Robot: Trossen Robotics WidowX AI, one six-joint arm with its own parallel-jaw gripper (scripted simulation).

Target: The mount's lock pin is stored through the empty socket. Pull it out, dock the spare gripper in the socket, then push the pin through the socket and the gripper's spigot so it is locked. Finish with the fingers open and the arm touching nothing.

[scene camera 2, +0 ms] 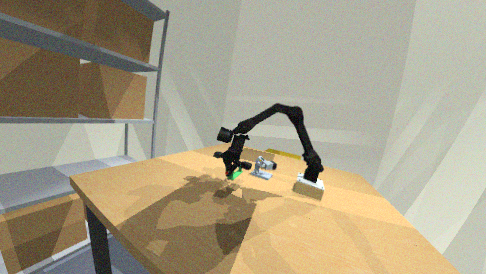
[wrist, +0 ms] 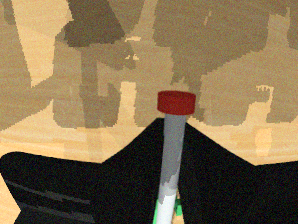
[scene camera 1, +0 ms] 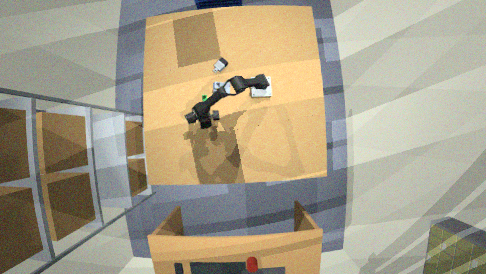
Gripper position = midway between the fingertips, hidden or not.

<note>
My gripper (wrist: 168, 126) holds a lock pin.
</note>
